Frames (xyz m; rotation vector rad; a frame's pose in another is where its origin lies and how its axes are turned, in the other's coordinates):
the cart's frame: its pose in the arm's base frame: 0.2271 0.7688 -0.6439 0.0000 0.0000 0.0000
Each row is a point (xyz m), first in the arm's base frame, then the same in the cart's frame.
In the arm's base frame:
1: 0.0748 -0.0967 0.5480
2: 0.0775 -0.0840 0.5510
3: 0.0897 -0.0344 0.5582
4: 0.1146 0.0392 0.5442
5: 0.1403 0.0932 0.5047
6: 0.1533 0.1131 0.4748
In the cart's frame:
1: -0.1523 -0.8655 1.1919
2: -0.1496 -0.8528 1.1949
3: -0.1374 -0.8032 1.2021
4: -0.1125 -0.7296 1.1881
5: -0.0868 -0.6756 1.1486
6: -0.0738 -0.6557 1.1187

